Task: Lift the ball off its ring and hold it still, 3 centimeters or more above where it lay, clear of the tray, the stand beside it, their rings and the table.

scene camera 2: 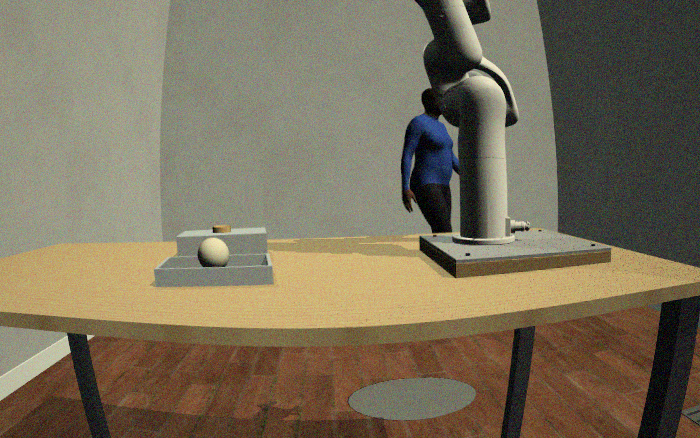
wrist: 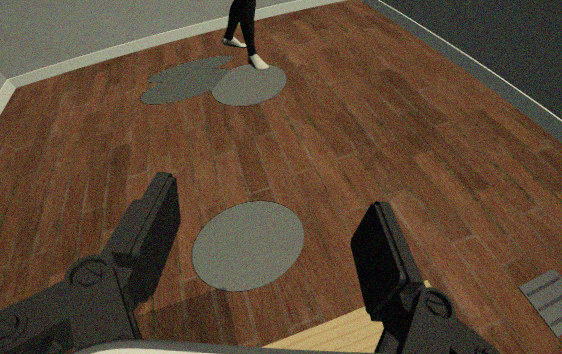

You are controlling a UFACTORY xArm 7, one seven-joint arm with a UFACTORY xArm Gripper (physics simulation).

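Seen in the pictures: gripper, fingertip midpoint: [wrist: 272, 210]; arm's base, origin of the base link: [scene camera 2: 484, 240].
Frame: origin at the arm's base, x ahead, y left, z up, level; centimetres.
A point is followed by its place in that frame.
A cream ball [scene camera 2: 213, 252] @[x 43.2, y 22.9, z 1.7 cm] sits in the grey tray [scene camera 2: 214, 276] @[x 41.7, y 26.5, z -1.4 cm] on the left part of the table in the scene view; the ring under it is hidden by the tray's front wall. Behind the tray is a grey stand [scene camera 2: 247, 241] @[x 45.1, y 2.0, z 0.8 cm] with an orange-brown ring [scene camera 2: 221, 228] @[x 51.9, y -0.4, z 3.2 cm] on top. My gripper [wrist: 272, 210] @[x -4.5, y -45.7, z 26.6 cm] is open in the wrist view, with nothing between its fingers. It points over the floor and a corner of the table. The gripper does not show in the scene view, and the ball, tray and stand do not show in the wrist view.
The arm's base stands on a grey plate [scene camera 2: 521, 247] @[x -5.8, y 10.1, z -0.1 cm] on the right part of the wooden table [scene camera 2: 335, 294] @[x 23.1, y 28.8, z -2.9 cm] [wrist: 335, 332] @[x -9.1, y -42.4, z -2.9 cm]. A person in a blue top [scene camera 2: 432, 149] stands behind the table; their legs [wrist: 244, 25] show in the wrist view. A grey disc [scene camera 2: 411, 398] [wrist: 248, 246] lies on the floor.
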